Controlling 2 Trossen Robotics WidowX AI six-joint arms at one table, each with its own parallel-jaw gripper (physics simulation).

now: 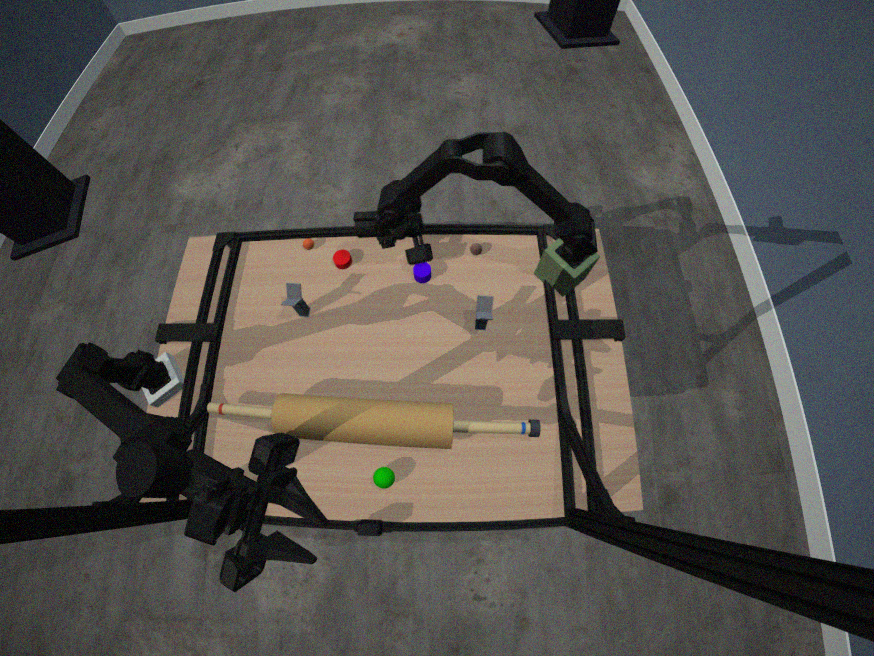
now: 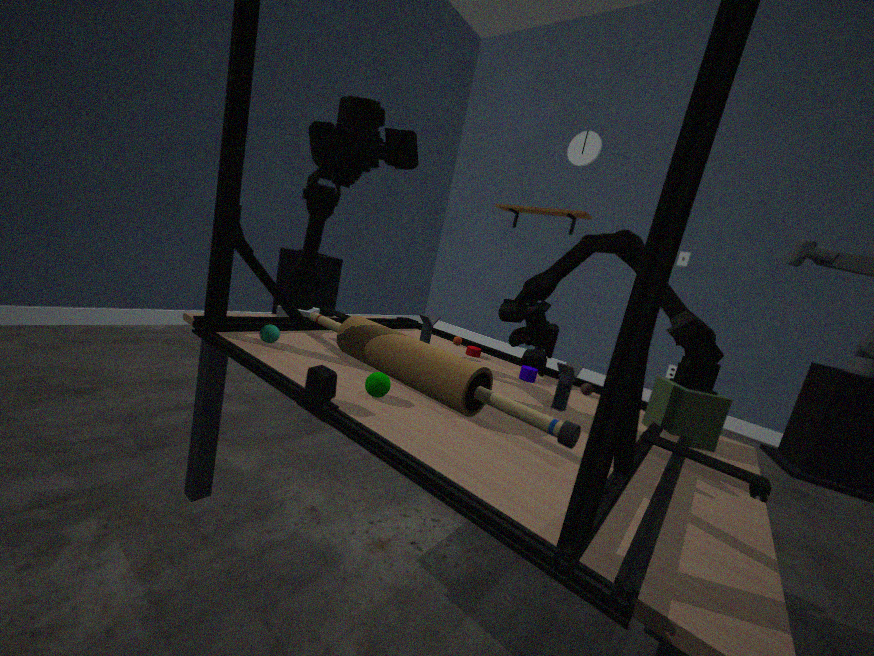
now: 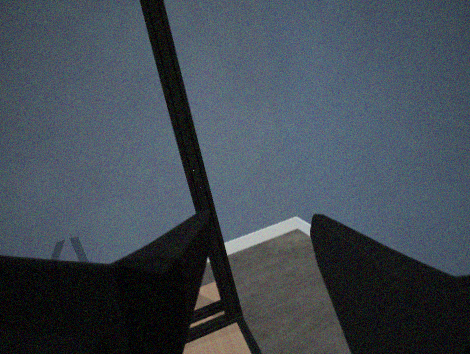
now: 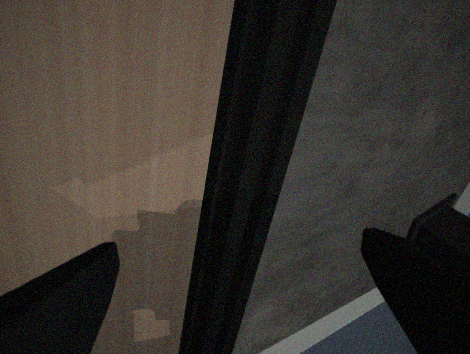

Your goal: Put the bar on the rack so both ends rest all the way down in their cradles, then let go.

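Pixels of known places: left gripper, fingertip midpoint: (image 1: 321, 542) (image 2: 387, 135) (image 3: 261, 221); right gripper, fingertip midpoint: (image 1: 421, 228) (image 2: 546, 366) (image 4: 242, 246); left arm's base at its link origin: (image 1: 157, 377) (image 2: 299, 307); right arm's base at its link origin: (image 1: 572, 252) (image 2: 692, 387).
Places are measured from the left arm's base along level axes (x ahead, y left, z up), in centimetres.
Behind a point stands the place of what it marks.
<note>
The bar (image 1: 363, 422) {z 6.2, x 37.9, y -42.3 cm} (image 2: 423, 367) {z 3.0, x 41.5, y -50.5 cm}, with a thick tan middle, thin pale ends, a red band at one end and a blue band and dark cap at the other, lies on the table. The rack is two separate small grey cradles, the left one (image 1: 293, 290) {z 6.0, x 42.0, y -7.1 cm} (image 2: 427, 329) {z 3.0, x 41.1, y -9.6 cm} and the right one (image 1: 484, 306) {z 5.5, x 74.1, y -38.0 cm} (image 2: 564, 384) {z 2.6, x 72.9, y -39.8 cm}, both standing empty beyond the bar. My left gripper (image 1: 321, 540) {z 40.2, x 28.6, y -57.7 cm} (image 3: 261, 221) {z 40.2, x 28.6, y -57.7 cm} is partly open and empty, high over the table's near left edge. My right gripper (image 1: 395, 236) (image 4: 242, 246) {z -1.1, x 78.6, y -8.4 cm} is wide open and empty near the far edge, away from the bar.
A green ball (image 1: 384, 477) {z 1.1, x 34.2, y -53.3 cm} (image 2: 377, 384) {z -0.3, x 33.9, y -55.3 cm} lies on the near side of the bar. A blue cylinder (image 1: 422, 272) {z 0.0, x 70.2, y -19.9 cm} (image 2: 528, 373) {z -1.1, x 70.1, y -21.2 cm} stands beside my right gripper, and a red disc (image 1: 341, 259) {z -1.0, x 56.5, y -2.9 cm} lies farther left. A black frame (image 1: 296, 232) {z -2.0, x 51.4, y 13.7 cm} surrounds the work area. A teal ball (image 2: 269, 333) {z -0.7, x 5.7, y -35.0 cm} lies near a post.
</note>
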